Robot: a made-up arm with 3 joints. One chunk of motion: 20 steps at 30 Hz.
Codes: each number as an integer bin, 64 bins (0 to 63) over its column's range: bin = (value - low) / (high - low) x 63, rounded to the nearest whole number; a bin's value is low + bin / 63 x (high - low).
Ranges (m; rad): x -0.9..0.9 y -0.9..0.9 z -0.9..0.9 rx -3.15..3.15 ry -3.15..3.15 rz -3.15..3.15
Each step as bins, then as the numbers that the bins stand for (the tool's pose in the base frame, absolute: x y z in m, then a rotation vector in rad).
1 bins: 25 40 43 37 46 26
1 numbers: -0.1857 0.2429 0.3286 0.5500 1.4500 -0.5500
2 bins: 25 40 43 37 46 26
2 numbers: -0.1857 0.2429 0.3286 0.5500 1.4500 -0.5500
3 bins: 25 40 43 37 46 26
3 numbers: -0.1857 0.2429 0.3286 0.5500 1.4500 -0.5500
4 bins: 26 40 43 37 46 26
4 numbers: -0.1571 0.2429 0.3286 0.5500 1.4500 -0.5500
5 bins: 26 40 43 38 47 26
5 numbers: -0.1571 0.2429 0.3286 0.6500 1.5500 -0.5500
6 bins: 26 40 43 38 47 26
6 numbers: -0.1571 0.2429 0.3286 0.6500 1.5500 -0.5500
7 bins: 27 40 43 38 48 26
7 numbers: -0.1286 0.2429 0.3286 0.6500 1.6500 -0.5500
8 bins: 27 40 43 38 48 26
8 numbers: -0.1286 0.2429 0.3286 0.6500 1.6500 -0.5500
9 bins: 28 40 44 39 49 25
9 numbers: -0.1000 0.2429 0.3571 0.7500 1.7500 -0.6500
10 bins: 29 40 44 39 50 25
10 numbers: -0.0714 0.2429 0.3571 0.7500 1.8500 -0.6500
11 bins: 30 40 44 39 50 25
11 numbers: -0.0429 0.2429 0.3571 0.7500 1.8500 -0.6500
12 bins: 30 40 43 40 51 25
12 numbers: -0.0429 0.2429 0.3286 0.8500 1.9500 -0.6500
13 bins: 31 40 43 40 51 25
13 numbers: -0.0143 0.2429 0.3286 0.8500 1.9500 -0.6500
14 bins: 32 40 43 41 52 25
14 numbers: 0.0143 0.2429 0.3286 0.9500 2.0500 -0.6500
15 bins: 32 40 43 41 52 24
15 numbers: 0.0143 0.2429 0.3286 0.9500 2.0500 -0.7500
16 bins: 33 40 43 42 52 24
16 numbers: 0.0429 0.2429 0.3286 1.0500 2.0500 -0.7500
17 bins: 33 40 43 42 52 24
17 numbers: 0.0429 0.2429 0.3286 1.0500 2.0500 -0.7500
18 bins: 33 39 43 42 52 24
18 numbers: 0.0429 0.2143 0.3286 1.0500 2.0500 -0.7500
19 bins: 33 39 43 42 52 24
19 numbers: 0.0429 0.2143 0.3286 1.0500 2.0500 -0.7500
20 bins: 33 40 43 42 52 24
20 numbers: 0.0429 0.2429 0.3286 1.0500 2.0500 -0.7500
